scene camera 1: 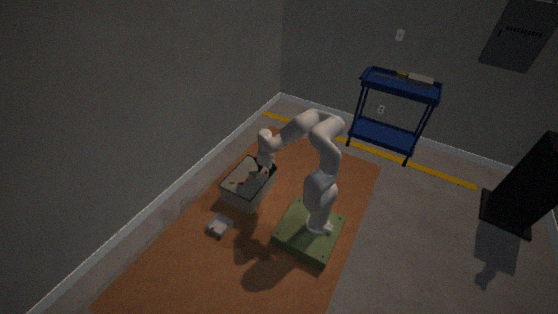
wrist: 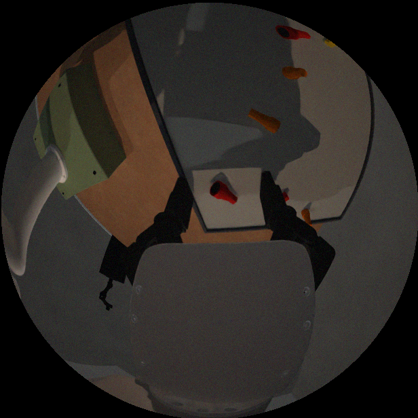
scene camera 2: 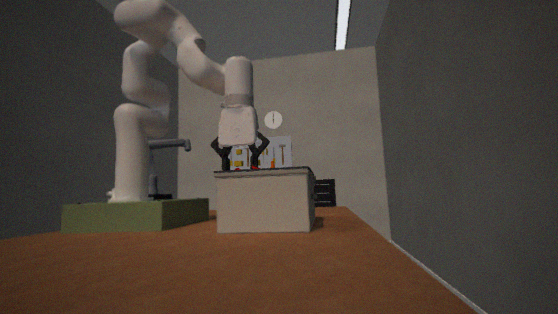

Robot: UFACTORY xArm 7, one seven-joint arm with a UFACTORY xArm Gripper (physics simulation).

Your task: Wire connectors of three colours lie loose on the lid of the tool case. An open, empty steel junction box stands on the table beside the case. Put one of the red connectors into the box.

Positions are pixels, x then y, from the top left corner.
Scene:
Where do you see a pale tool case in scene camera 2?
270, 200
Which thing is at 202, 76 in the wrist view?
A pale tool case.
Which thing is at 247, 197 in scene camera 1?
A pale tool case.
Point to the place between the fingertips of my gripper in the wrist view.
224, 184

